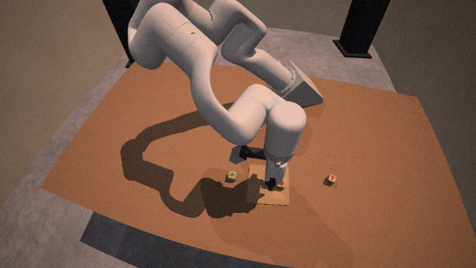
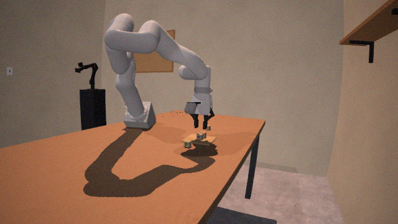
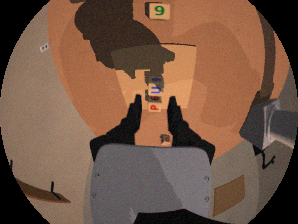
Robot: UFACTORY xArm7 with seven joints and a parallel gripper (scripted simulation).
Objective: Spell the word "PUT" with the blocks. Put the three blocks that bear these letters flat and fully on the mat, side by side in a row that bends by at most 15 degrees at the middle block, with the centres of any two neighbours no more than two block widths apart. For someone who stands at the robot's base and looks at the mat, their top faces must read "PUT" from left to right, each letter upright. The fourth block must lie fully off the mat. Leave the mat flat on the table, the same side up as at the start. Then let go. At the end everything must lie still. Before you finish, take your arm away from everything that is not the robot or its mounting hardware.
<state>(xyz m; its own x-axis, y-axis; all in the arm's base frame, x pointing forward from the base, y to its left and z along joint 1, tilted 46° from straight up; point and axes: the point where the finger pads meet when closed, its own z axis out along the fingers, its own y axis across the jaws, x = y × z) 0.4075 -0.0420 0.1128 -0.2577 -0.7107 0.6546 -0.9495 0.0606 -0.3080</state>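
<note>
Right now the T block is 22 cm to the left of my hand, 6 cm below it and 1 cm ahead of it. Round my hand: tan mat (8 cm below); P block (6 cm below, 4 cm to the left, 1 cm ahead).
</note>
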